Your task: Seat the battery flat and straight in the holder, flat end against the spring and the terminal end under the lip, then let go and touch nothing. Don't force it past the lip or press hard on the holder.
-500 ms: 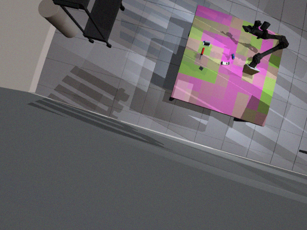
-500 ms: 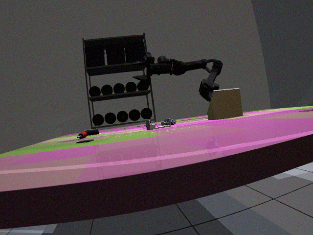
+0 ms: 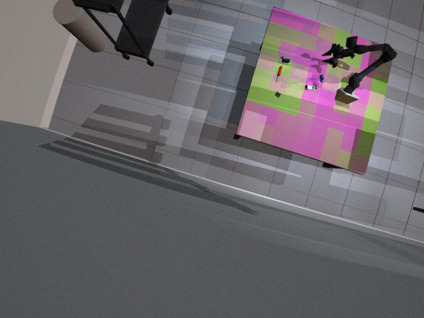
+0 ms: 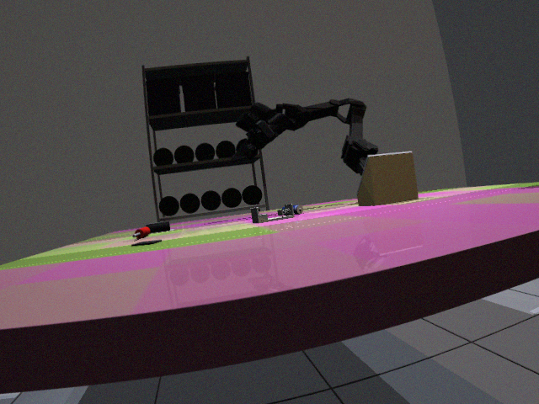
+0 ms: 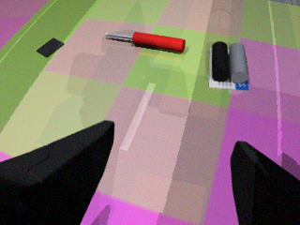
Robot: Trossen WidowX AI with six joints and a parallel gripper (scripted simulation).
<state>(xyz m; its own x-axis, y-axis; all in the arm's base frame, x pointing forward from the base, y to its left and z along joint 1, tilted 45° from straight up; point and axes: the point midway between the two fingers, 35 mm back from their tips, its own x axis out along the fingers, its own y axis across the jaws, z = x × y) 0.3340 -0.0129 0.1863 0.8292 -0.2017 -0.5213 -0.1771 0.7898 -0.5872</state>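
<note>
Right now my gripper tip is 17 cm above the battery, 14 cm past it and 4 cm to the right of it. From my gripper tip the other things lie so: dark remote battery door (32 cm to the left, 22 cm ahead, 18 cm below).
</note>
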